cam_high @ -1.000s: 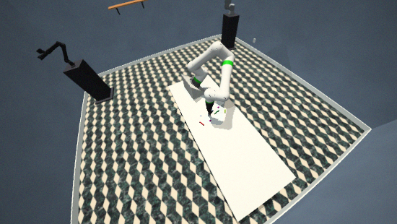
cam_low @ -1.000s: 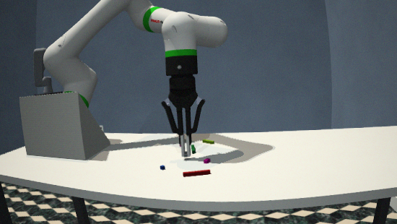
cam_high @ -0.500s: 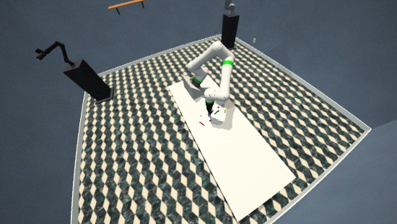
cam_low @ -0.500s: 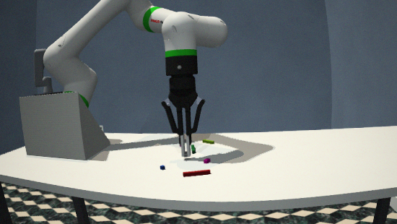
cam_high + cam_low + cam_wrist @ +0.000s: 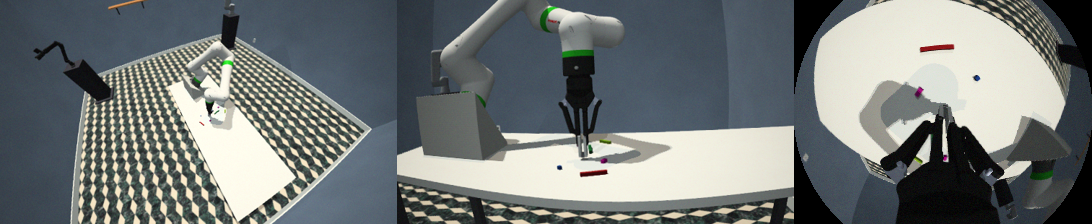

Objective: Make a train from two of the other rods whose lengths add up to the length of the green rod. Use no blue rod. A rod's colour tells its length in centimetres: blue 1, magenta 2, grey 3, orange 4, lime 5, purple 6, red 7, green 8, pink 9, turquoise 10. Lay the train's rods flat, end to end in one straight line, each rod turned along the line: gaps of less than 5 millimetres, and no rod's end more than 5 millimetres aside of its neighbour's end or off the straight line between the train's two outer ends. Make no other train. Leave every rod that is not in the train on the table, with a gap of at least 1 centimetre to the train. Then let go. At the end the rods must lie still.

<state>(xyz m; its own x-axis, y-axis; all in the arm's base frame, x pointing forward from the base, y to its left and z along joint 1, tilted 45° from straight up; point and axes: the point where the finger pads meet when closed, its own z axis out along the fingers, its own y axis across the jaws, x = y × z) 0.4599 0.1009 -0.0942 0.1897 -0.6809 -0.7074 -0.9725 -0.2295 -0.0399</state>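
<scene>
My gripper is now 2 cm short of the lime rod, 21 cm to the right of it and 4 cm above it. The rest, counted from my hand: blue rod: 4 cm behind, 10 cm to the right, 4 cm below; grey rod: 3 cm below; green rod: 1 cm behind, 10 cm to the left, 4 cm below.
</scene>
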